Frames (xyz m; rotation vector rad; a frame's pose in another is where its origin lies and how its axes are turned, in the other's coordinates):
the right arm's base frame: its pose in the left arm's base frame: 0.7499 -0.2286 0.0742 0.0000 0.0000 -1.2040
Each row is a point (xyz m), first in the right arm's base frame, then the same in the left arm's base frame.
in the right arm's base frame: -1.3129 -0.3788 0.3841
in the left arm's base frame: -0.0745 0.8611 0.4583
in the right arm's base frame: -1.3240 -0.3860 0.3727
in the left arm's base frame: -0.0852 0.8689 0.4469
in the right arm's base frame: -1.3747 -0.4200 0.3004
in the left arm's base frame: -0.1352 0.9040 0.3746
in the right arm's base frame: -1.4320 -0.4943 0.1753
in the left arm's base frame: -0.2251 0.9309 0.2495
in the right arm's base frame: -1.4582 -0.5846 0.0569
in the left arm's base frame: -0.3188 0.9229 0.1311
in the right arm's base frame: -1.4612 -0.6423 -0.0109
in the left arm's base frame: -0.3737 0.9051 0.0633
